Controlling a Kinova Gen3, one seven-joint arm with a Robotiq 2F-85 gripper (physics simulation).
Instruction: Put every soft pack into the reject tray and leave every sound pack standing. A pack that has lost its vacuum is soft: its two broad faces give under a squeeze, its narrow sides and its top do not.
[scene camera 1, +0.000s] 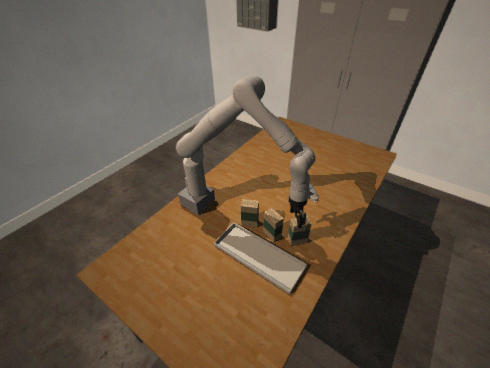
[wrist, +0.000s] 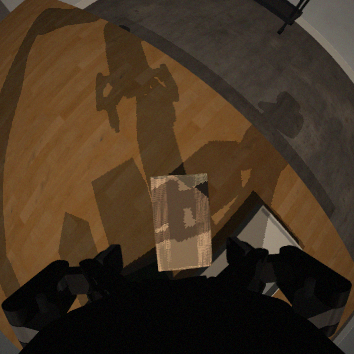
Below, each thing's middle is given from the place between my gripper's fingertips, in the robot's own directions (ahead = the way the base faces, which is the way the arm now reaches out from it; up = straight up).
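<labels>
The reject tray (scene camera 1: 277, 266) is 10 cm behind my hand. It is also 14 cm below my hand, and 15 cm to the right of it.
</labels>
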